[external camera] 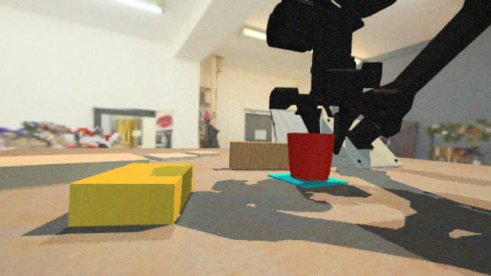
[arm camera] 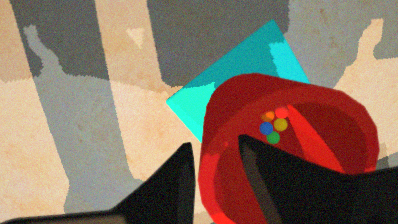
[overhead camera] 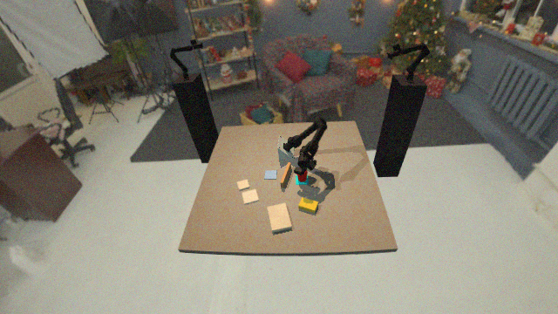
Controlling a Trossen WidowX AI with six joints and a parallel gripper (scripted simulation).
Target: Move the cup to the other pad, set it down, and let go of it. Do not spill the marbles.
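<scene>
Now: gripper tip 20 mm to the left of the red cup and 20 mm short of it. Also, from my gripper tip: tan wooden block (130 mm to the right, 20 mm below); then pale blue pad (250 mm to the right, 50 mm below, 30 mm behind); then cyan pad (50 mm below, 30 mm ahead, 20 mm to the right).
</scene>
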